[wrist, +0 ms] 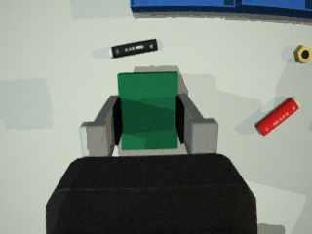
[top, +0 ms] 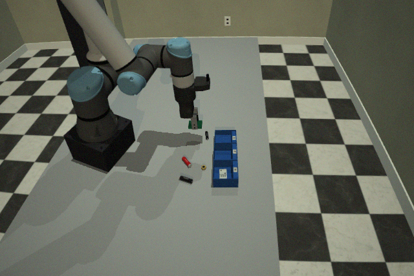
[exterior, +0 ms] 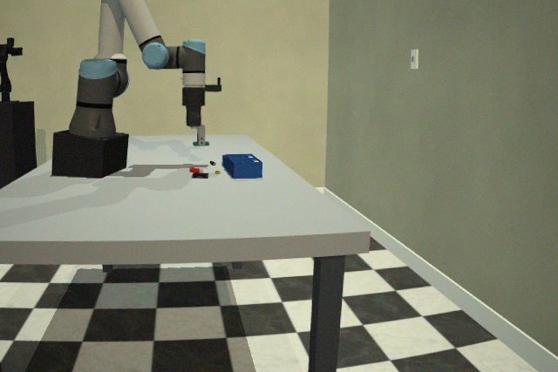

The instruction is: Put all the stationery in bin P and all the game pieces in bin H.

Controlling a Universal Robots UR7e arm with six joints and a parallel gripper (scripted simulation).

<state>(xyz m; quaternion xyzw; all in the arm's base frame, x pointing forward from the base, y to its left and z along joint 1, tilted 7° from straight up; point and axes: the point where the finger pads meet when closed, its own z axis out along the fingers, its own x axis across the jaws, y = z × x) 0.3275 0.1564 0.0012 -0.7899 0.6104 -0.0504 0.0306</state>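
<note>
Right now the blue bin row is 14 cm ahead of my hand, 8 cm to the right of it and 6 cm below it. Also, from my hand: black cylinder 8 cm below, 4 cm ahead, 2 cm to the left; then green block 1 cm below; then red cylinder 13 cm to the right, 8 cm below, 1 cm ahead.
</note>
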